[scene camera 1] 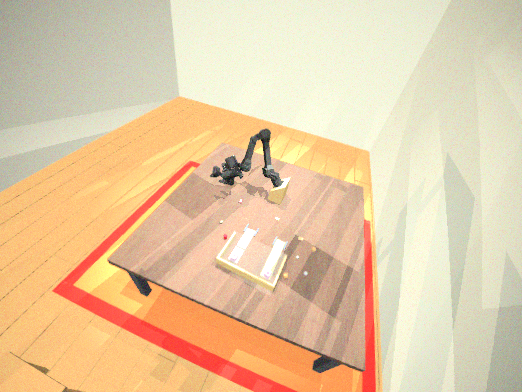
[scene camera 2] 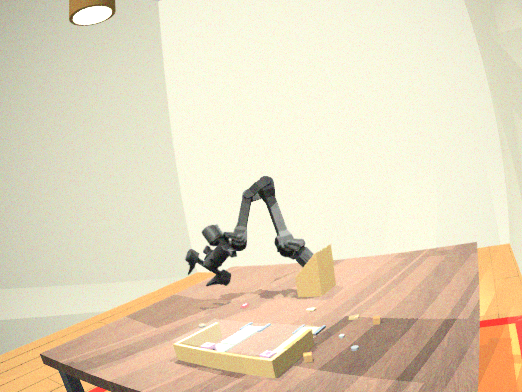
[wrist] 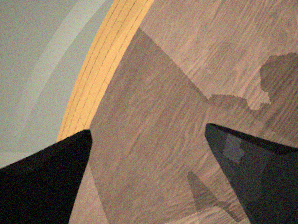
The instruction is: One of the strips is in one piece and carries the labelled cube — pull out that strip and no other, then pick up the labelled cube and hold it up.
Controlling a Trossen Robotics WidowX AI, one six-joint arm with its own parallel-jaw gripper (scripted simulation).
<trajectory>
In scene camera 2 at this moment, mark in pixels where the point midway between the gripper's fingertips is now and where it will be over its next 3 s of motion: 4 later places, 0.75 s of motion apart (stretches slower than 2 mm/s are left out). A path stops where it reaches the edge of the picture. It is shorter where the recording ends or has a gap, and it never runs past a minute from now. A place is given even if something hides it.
My gripper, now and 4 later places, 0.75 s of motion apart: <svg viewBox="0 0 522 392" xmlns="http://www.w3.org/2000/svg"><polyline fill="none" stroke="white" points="197,280 237,276 271,268 297,300 303,314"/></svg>
</trajectory>
